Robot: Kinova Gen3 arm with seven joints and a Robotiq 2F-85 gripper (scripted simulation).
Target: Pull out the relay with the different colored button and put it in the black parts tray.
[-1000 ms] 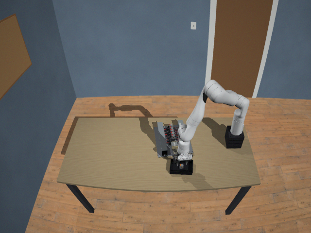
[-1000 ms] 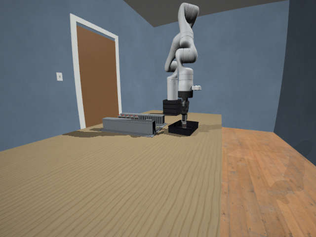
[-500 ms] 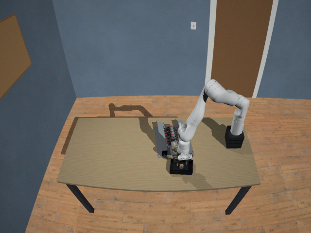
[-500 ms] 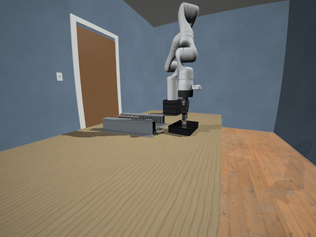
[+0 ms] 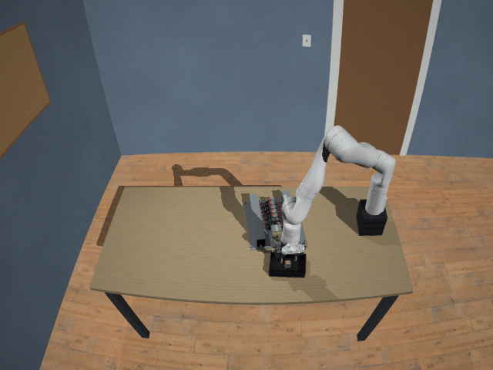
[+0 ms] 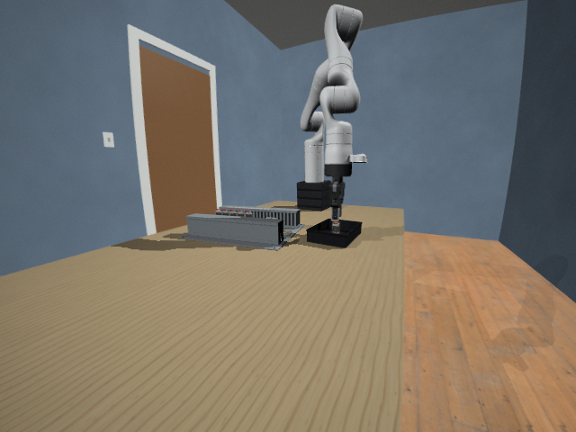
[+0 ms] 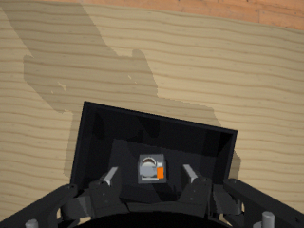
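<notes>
The clear relay lies 40 mm below my hand. Also, from my hand: grey panel (40 mm ahead, 280 mm to the right, 70 mm below); then black parts tray (50 mm below).
</notes>
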